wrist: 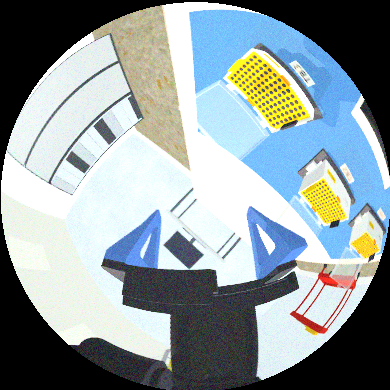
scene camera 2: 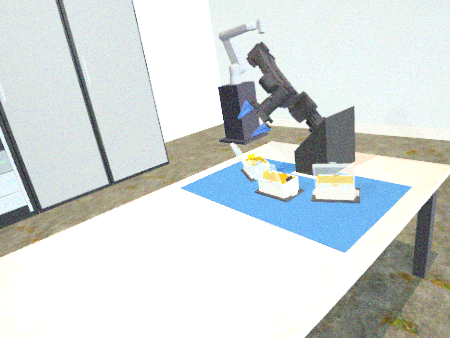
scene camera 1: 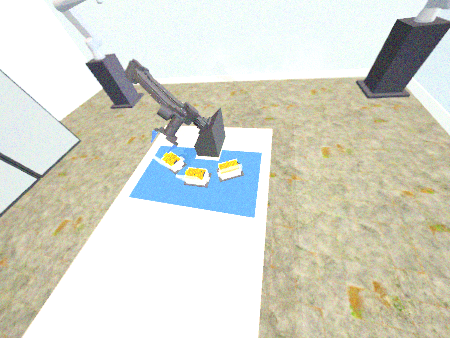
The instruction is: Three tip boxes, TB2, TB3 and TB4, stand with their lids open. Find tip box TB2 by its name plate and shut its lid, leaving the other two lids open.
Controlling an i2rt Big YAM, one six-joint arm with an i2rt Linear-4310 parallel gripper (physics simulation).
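Frame: origin at the arm's base, x back, y left, z down, level; metres.
Where they show: gripper, fingertip midpoint: [wrist: 204, 212] [scene camera 2: 244, 127] [scene camera 1: 159, 147]; arm's base, origin of the base link: [scene camera 2: 323, 131] [scene camera 1: 205, 126].
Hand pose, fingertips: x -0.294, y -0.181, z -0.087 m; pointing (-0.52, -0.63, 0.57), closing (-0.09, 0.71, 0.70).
Observation:
Things, the pixels of their top centre, and the offset from my fingertips. "spot": a spot on its surface instead. Level surfaces: height alone.
- left box, middle of its top: [wrist: 262, 93] [scene camera 2: 254, 157] [scene camera 1: 170, 157] dx +0.066, dy -0.028, dz +0.154 m
- middle box, middle of its top: [wrist: 323, 210] [scene camera 2: 277, 173] [scene camera 1: 194, 172] dx -0.046, dy +0.172, dz +0.154 m
- right box, surface spot: [scene camera 2: 334, 189] spot: dx -0.023, dy +0.383, dz +0.185 m
- left box's lid, surface spot: [wrist: 232, 120] spot: dx +0.003, dy -0.059, dz +0.135 m
- middle plate, surface spot: [wrist: 347, 173] spot: dx +0.022, dy +0.177, dz +0.227 m
- blue mat, its level: dz +0.229 m
- white table, its level: dz +0.232 m
Three white tip boxes with yellow racks stand with clear lids open: the left box [scene camera 1: 171, 160] [scene camera 2: 256, 162] [wrist: 270, 90], the middle box [scene camera 1: 196, 176] [scene camera 2: 278, 186] [wrist: 325, 197] and the right box [scene camera 1: 230, 171] [scene camera 2: 334, 189] [wrist: 366, 240]. In the wrist view the left box's lid [wrist: 232, 120] leans outward. Its name plate [wrist: 301, 73] is blurred, perhaps TB3; the middle plate [wrist: 347, 173] and right plate [wrist: 381, 214] are unreadable, so I cannot tell which box is TB2. My gripper [scene camera 1: 163, 143] [scene camera 2: 245, 127] [wrist: 204, 212] is open and empty, raised near the left box, behind and left of it.
The boxes stand on a blue mat [scene camera 1: 200, 200] [scene camera 2: 320, 230] on the white table [scene camera 1: 175, 260] [scene camera 2: 150, 270]. The dark arm base [scene camera 1: 210, 137] [scene camera 2: 340, 140] stands behind them. A cabinet [scene camera 2: 115, 100] is at the left. A red-framed cart [wrist: 337, 281] shows beyond the table in the wrist view.

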